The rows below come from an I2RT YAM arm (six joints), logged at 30 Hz.
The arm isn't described. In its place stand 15 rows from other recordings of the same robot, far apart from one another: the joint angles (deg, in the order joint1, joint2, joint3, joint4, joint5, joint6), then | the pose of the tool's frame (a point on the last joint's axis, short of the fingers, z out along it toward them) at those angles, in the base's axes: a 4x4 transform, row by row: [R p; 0 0 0 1], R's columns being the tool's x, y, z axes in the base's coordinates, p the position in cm.
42.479, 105.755, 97.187, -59.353, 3.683, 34.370 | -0.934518, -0.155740, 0.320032, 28.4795; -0.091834, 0.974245, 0.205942, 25.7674; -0.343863, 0.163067, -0.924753, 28.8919; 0, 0, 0, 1
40.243, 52.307, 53.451, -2.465, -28.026, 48.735 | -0.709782, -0.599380, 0.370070, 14.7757; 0.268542, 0.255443, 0.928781, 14.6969; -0.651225, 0.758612, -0.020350, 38.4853; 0, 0, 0, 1
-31.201, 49.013, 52.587, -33.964, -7.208, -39.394 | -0.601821, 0.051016, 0.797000, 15.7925; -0.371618, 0.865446, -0.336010, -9.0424; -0.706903, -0.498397, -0.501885, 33.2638; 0, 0, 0, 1
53.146, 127.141, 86.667, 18.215, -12.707, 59.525 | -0.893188, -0.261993, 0.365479, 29.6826; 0.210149, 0.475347, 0.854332, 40.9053; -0.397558, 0.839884, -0.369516, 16.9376; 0, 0, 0, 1
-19.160, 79.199, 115.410, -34.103, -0.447, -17.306 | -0.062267, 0.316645, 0.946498, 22.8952; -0.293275, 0.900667, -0.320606, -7.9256; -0.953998, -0.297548, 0.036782, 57.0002; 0, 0, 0, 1
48.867, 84.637, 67.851, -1.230, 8.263, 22.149 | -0.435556, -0.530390, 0.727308, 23.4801; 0.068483, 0.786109, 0.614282, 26.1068; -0.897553, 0.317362, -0.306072, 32.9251; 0, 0, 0, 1
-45.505, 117.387, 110.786, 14.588, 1.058, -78.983 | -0.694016, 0.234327, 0.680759, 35.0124; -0.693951, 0.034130, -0.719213, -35.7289; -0.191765, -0.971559, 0.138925, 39.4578; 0, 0, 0, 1
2.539, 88.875, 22.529, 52.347, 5.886, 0.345 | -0.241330, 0.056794, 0.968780, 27.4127; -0.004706, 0.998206, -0.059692, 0.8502; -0.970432, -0.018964, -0.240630, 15.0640; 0, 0, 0, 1
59.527, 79.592, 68.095, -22.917, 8.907, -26.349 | 0.092328, -0.832176, 0.546770, 16.4199; -0.707726, 0.331422, 0.623926, 26.8186; -0.700428, -0.444570, -0.558353, 32.1422; 0, 0, 0, 1
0.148, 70.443, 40.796, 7.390, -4.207, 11.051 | -0.385245, 0.003438, 0.922808, 27.5570; 0.190172, 0.978825, 0.075744, 0.3324; -0.903007, 0.204672, -0.377741, 25.1750; 0, 0, 0, 1
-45.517, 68.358, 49.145, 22.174, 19.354, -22.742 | -0.316493, 0.848674, 0.423775, 18.8603; -0.198276, 0.377687, -0.904455, -20.8875; -0.927642, -0.370278, 0.048737, 34.0482; 0, 0, 0, 1
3.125, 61.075, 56.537, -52.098, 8.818, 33.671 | -0.677239, 0.487588, 0.551004, 20.1333; 0.511712, 0.850243, -0.123442, 0.5527; -0.528677, 0.198356, -0.825322, 29.3811; 0, 0, 0, 1
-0.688, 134.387, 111.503, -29.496, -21.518, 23.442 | -0.811270, 0.119926, 0.572240, 51.9224; 0.379862, 0.852140, 0.359948, 0.6824; -0.444461, 0.509388, -0.736871, 17.7323; 0, 0, 0, 1
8.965, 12.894, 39.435, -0.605, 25.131, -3.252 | 0.417931, 0.260298, 0.870390, 5.2294; 0.013939, 0.956124, -0.292630, -0.7056; -0.908372, 0.134432, 0.395965, 38.2025; 0, 0, 0, 1
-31.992, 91.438, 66.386, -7.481, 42.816, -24.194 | -0.774480, 0.610854, 0.164431, 29.1136; 0.129339, 0.407344, -0.904070, -21.0394; -0.619235, -0.678917, -0.394487, 27.4191; 0, 0, 0, 1
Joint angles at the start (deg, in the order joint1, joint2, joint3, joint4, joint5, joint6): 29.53 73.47 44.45 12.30 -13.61 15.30
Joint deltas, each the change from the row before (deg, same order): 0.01 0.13 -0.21 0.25 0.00 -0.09; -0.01 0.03 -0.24 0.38 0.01 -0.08; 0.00 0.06 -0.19 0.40 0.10 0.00; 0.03 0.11 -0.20 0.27 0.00 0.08; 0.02 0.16 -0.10 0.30 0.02 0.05; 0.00 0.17 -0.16 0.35 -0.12 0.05; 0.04 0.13 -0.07 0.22 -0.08 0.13; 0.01 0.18 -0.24 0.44 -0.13 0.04; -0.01 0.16 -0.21 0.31 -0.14 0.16; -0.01 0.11 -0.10 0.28 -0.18 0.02; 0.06 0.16 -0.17 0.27 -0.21 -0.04
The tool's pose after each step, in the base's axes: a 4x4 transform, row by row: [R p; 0 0 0 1], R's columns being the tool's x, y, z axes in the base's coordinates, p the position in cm. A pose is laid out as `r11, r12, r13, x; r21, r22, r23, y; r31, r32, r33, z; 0, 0, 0, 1`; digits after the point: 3 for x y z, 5 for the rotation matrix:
-0.41993, -0.58550, 0.69343, 25.023; 0.05512, 0.74620, 0.66343, 15.144; -0.90588, 0.31681, -0.28108, 26.752; 0, 0, 0, 1
-0.41755, -0.58637, 0.69413, 25.015; 0.05504, 0.74619, 0.66345, 15.132; -0.90698, 0.31523, -0.27930, 26.662; 0, 0, 0, 1
-0.41517, -0.58591, 0.69595, 25.023; 0.05651, 0.74690, 0.66253, 15.130; -0.90799, 0.31439, -0.27698, 26.591; 0, 0, 0, 1
-0.41657, -0.58553, 0.69543, 25.022; 0.05702, 0.74663, 0.66279, 15.147; -0.90731, 0.31576, -0.27763, 26.467; 0, 0, 0, 1
-0.41648, -0.58539, 0.69560, 25.053; 0.05790, 0.74649, 0.66288, 15.175; -0.90730, 0.31636, -0.27700, 26.385; 0, 0, 0, 1
-0.41710, -0.58652, 0.69427, 25.078; 0.05834, 0.74504, 0.66446, 15.197; -0.90698, 0.31766, -0.27654, 26.271; 0, 0, 0, 1
-0.41846, -0.58713, 0.69295, 25.092; 0.05965, 0.74355, 0.66602, 15.235; -0.90627, 0.32004, -0.27612, 26.207; 0, 0, 0, 1
-0.41902, -0.58857, 0.69138, 25.106; 0.05985, 0.74189, 0.66785, 15.258; -0.90600, 0.32122, -0.27564, 26.057; 0, 0, 0, 1
-0.42193, -0.58860, 0.68958, 25.119; 0.06109, 0.74042, 0.66937, 15.268; -0.90457, 0.32455, -0.27645, 25.912; 0, 0, 0, 1
-0.42175, -0.59075, 0.68785, 25.135; 0.06139, 0.73827, 0.67170, 15.284; -0.90463, 0.32552, -0.27510, 25.851; 0, 0, 0, 1
-0.42290, -0.59395, 0.68439, 25.129; 0.05930, 0.73549, 0.67494, 15.331; -0.90423, 0.32602, -0.27581, 25.722; 0, 0, 0, 1

